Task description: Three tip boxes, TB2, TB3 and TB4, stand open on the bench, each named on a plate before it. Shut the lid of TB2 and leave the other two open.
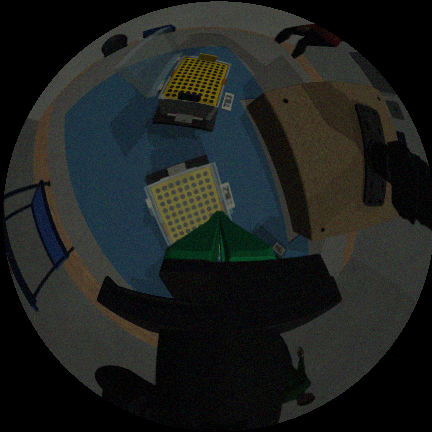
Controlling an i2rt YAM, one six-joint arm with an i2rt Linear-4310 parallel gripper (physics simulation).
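Frame: origin at the arm's base, x right, y ahead, z up, level; metres.
Where they show: gripper, fingertip midpoint: [218,216]; arm's base, link origin: [374,155].
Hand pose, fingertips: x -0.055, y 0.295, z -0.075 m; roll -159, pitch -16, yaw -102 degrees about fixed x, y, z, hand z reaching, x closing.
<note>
Things, the pixels of their top centre, and the offset from my fingertips. Level surfaces: height alone.
- middle tip box, top centre: [205,218] dx -0.011, dy +0.008, dz -0.040 m
- far tip box, top centre: [199,70] dx +0.203, dy -0.027, dz -0.043 m
- blue mat, surface height: dz -0.118 m
The middle tip box [185,200], which seems to be TB2 though its plate [227,195] is small and turned, has its clear lid lying over the pale yellow rack. The far tip box [197,80] stands open, its bright yellow rack bare and its clear lid [159,75] raised on the left; its plate [228,101] is hard to read. The third box is mostly hidden by my gripper; its small plate [278,248] shows to the right. My gripper [218,216] is shut, its green fingers together and empty, over the near right part of the middle box. Whether they touch the lid is unclear.
A large brown block [330,150] with a dark handle stands on the right beside the blue mat [95,145]. A blue-panelled frame [48,220] is at the left edge. Dark figures show at the upper right and lower right.
</note>
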